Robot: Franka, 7 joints.
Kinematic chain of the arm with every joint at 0, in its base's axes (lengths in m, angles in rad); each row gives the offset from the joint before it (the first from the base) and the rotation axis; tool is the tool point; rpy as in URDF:
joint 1: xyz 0 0 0.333 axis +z
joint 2: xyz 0 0 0 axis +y
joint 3: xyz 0 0 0.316 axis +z
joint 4: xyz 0.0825 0 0 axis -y
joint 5: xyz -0.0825 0 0.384 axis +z
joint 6: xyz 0 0 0 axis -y
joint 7: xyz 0.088 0 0 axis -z
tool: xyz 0 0 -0.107 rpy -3.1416 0 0
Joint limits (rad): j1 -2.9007..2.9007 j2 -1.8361..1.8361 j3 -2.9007..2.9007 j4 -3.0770..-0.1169 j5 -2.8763..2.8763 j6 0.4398..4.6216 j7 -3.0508..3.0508
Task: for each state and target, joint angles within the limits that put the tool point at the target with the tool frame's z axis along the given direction. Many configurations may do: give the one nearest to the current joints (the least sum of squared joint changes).
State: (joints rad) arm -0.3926 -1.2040 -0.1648 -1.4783 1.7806 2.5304 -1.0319
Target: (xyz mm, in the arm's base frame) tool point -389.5 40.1 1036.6 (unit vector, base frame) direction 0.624 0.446 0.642
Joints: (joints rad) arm -0.4093 -1.0633 -0.4256 -0.9186 1.2744 1.8851 -1.0319
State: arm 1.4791 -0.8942 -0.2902 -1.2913 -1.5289 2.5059 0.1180
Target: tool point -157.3 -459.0 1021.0 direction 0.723 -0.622 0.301
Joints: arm 1.0264 -0.8936 -0.1724 -0.4847 -1.4431 1.9966 0.1180
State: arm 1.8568 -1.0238 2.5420 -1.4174 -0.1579 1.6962 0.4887
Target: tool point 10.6 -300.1 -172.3 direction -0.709 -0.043 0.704
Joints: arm 2.5149 -1.7843 2.8319 -1.5960 -0.7144 1.1705 0.4887
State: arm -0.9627 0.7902 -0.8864 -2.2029 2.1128 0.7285 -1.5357
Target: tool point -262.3 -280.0 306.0 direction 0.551 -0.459 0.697
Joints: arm -1.8077 0.4032 -0.8808 -2.5267 1.6780 0.4398 -1.5357
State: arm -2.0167 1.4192 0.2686 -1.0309 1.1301 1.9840 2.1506
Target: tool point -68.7 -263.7 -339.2 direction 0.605 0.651 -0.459
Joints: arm -1.6956 1.8223 -0.1210 -1.4333 0.7338 2.0616 2.1506
